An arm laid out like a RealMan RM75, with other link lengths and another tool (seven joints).
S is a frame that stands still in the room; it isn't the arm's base.
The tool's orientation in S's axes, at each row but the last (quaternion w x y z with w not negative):
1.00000, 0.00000, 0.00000, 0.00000
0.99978, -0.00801, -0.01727, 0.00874
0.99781, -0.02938, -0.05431, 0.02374
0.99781, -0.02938, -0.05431, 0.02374
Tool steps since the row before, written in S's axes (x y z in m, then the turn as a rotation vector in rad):
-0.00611, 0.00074, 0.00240, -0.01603, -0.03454, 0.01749
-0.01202, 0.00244, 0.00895, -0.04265, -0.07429, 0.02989
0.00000, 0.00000, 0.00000, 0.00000, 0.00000, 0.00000
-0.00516, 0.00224, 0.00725, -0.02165, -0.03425, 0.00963
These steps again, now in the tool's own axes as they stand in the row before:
-0.00611, 0.00074, 0.00240, -0.01603, -0.03454, 0.01749
-0.01166, 0.00250, 0.00940, -0.04291, -0.07402, 0.03018
0.00000, 0.00000, 0.00000, 0.00000, 0.00000, 0.00000
-0.00423, 0.00202, 0.00789, -0.02220, -0.03379, 0.01001

